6 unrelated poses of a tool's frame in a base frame.
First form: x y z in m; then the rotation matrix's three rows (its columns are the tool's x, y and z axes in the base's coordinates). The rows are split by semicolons.
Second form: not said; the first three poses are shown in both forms.
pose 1, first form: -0.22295, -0.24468, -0.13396; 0.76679, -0.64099, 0.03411; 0.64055, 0.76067, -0.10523; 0.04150, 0.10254, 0.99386
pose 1, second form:
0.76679, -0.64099, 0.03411, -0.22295
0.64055, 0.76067, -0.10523, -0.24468
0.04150, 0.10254, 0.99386, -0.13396
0, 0, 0, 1

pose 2, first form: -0.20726, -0.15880, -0.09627; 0.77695, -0.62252, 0.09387; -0.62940, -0.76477, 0.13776; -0.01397, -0.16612, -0.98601
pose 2, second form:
0.77695, -0.62252, 0.09387, -0.20726
-0.62940, -0.76477, 0.13776, -0.15880
-0.01397, -0.16612, -0.98601, -0.09627
0, 0, 0, 1

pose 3, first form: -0.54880, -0.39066, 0.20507; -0.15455, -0.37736, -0.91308; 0.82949, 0.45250, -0.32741; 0.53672, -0.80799, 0.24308
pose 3, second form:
-0.15455, -0.37736, -0.91308, -0.54880
0.82949, 0.45250, -0.32741, -0.39066
0.53672, -0.80799, 0.24308, 0.20507
0, 0, 0, 1

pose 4, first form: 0.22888, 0.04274, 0.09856; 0.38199, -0.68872, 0.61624; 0.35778, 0.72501, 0.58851; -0.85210, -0.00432, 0.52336
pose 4, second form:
0.38199, -0.68872, 0.61624, 0.22888
0.35778, 0.72501, 0.58851, 0.04274
-0.85210, -0.00432, 0.52336, 0.09856
0, 0, 0, 1

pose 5, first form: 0.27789, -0.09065, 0.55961; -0.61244, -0.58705, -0.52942; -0.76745, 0.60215, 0.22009; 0.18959, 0.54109, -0.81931
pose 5, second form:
-0.61244, -0.58705, -0.52942, 0.27789
-0.76745, 0.60215, 0.22009, -0.09065
0.18959, 0.54109, -0.81931, 0.55961
0, 0, 0, 1

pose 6, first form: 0.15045, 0.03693, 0.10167; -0.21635, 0.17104, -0.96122; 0.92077, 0.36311, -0.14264; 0.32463, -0.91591, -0.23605
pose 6, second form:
-0.21635, 0.17104, -0.96122, 0.15045
0.92077, 0.36311, -0.14264, 0.03693
0.32463, -0.91591, -0.23605, 0.10167
0, 0, 0, 1

